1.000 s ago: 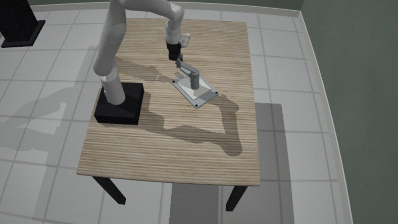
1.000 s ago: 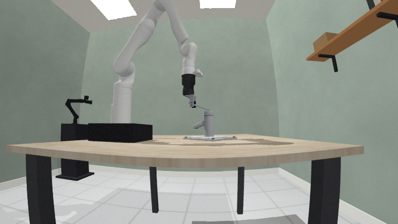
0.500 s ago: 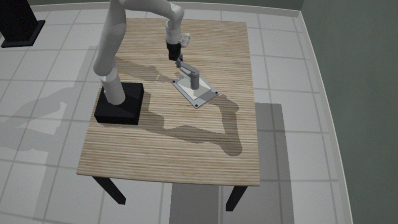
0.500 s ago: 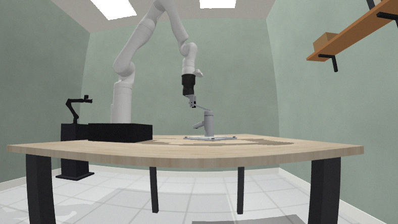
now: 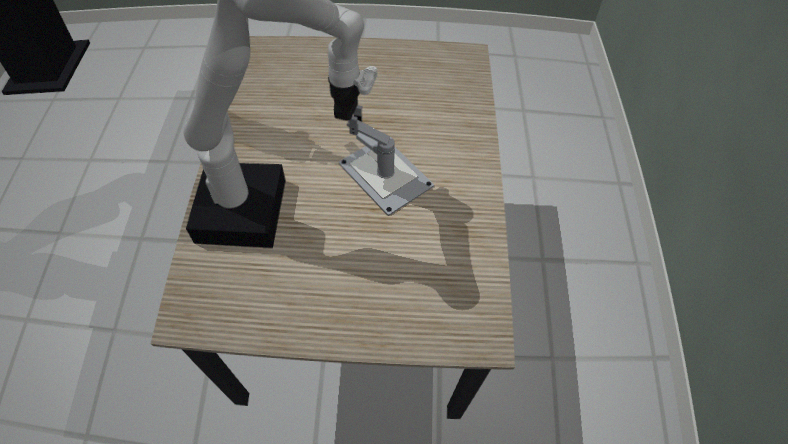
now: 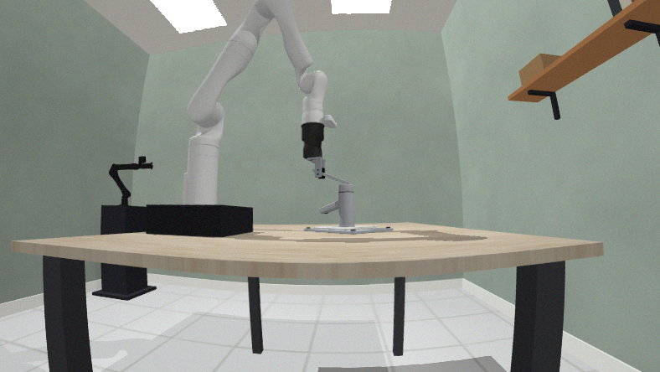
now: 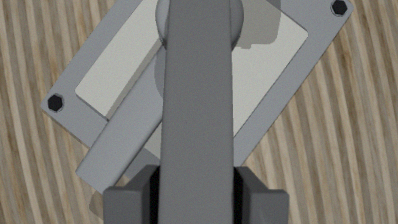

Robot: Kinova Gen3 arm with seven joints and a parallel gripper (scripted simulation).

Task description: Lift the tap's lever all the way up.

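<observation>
The lever lies 30 mm ahead of my hand, 10 mm to the right of it and 20 mm below it. Also, from my hand: plate: 80 mm ahead, 20 mm to the right, 180 mm below; grey tap: 60 mm ahead, 70 mm below.
</observation>
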